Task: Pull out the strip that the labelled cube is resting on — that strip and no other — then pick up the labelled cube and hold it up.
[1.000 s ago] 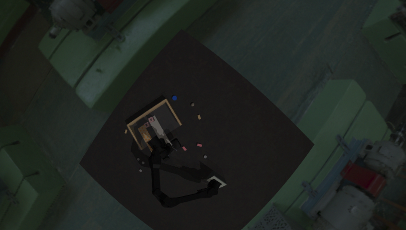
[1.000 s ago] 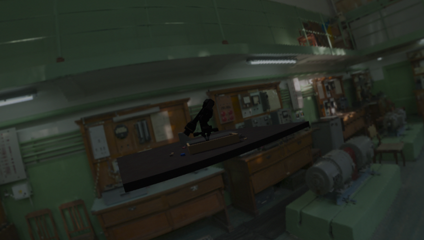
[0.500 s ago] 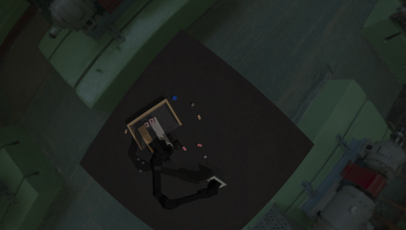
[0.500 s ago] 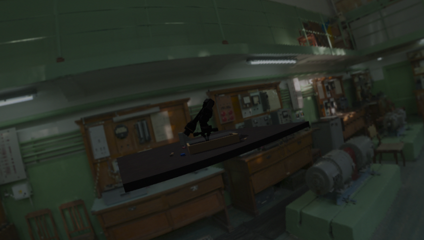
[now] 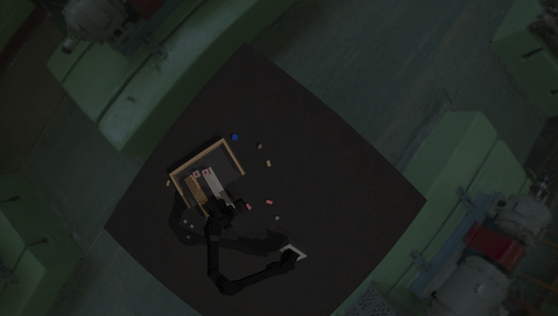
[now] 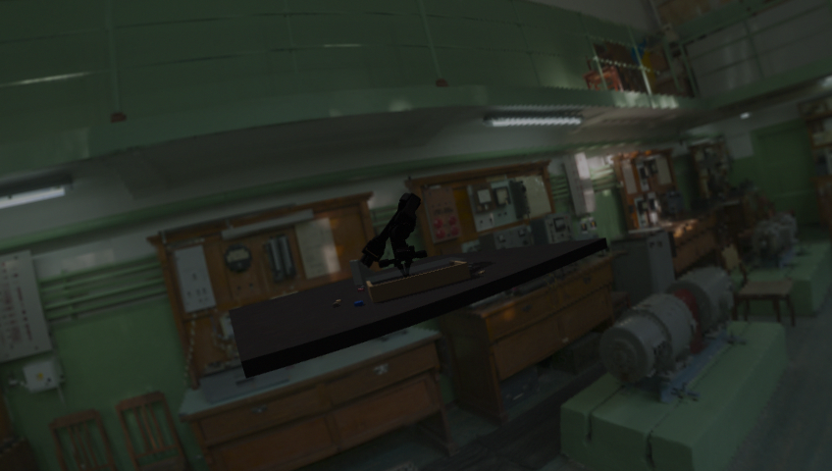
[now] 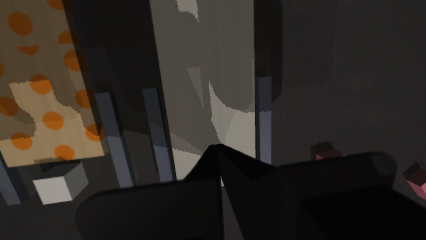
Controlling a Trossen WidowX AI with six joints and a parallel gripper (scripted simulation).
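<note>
The pale grey strip lies 9 cm ahead of my gripper tip and 4 cm to the right of it.
</note>
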